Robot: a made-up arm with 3 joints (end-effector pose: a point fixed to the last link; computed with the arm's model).
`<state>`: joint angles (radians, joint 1 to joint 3).
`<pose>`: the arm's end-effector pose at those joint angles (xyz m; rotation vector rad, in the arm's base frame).
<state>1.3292 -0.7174 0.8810</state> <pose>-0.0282 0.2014 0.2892 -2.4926 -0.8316 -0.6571</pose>
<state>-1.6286 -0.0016 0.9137</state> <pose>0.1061 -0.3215 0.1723 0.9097 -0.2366 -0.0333</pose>
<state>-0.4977 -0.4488 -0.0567</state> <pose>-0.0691 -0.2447 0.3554 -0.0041 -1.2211 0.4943</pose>
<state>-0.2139 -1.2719 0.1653</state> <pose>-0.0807 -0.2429 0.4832 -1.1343 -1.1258 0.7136</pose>
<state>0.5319 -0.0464 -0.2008</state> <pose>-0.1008 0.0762 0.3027 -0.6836 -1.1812 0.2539</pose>
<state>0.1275 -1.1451 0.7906</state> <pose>-0.1031 -0.1301 0.5005 -1.6122 -1.1244 -0.0603</pose>
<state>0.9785 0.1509 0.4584</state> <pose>-0.0219 0.1469 0.2210 -1.1770 -1.1355 -0.6149</pose>
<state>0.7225 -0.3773 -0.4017</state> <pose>-0.1092 0.0947 0.3118 -1.0479 -0.9395 0.5960</pose>
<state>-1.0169 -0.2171 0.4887</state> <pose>0.0156 -0.3097 0.2783 0.4712 -0.8702 0.0216</pose>
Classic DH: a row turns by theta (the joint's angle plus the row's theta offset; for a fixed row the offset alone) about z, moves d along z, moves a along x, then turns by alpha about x. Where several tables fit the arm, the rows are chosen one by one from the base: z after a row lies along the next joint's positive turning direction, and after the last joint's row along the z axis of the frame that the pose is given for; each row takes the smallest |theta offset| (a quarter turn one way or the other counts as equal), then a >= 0, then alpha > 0; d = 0 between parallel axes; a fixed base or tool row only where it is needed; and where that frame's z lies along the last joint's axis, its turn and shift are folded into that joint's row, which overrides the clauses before.
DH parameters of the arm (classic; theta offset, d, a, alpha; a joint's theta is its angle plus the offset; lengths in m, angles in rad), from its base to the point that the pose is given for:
base (fixed): -1.4012 0.1125 0.0899 2.2884
joint 1: 0.2548 -0.5908 -0.003 2.4077
joint 2: 0.4505 -0.6076 0.1167 -1.3989
joint 3: 0.1868 0.1344 -0.0408 -2.0882
tool (fixed): 2.0758 -0.0106 0 0

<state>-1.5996 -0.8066 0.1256</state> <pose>0.1809 -0.3885 0.1471 0.7858 -1.3176 0.5918</pose>
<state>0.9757 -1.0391 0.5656</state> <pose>-0.0819 0.1558 0.3938 -2.2913 -0.7098 -0.0256</pose>
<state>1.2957 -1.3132 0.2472</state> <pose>-0.0289 0.2627 0.3384 -2.5593 -0.0965 0.3561</pose>
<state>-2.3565 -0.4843 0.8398</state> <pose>0.2680 -0.2280 0.0078 1.3462 -0.4372 0.2587</pose>
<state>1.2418 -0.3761 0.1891</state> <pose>-0.0270 0.1742 0.2330 -1.8396 -0.8479 -0.1113</pose>
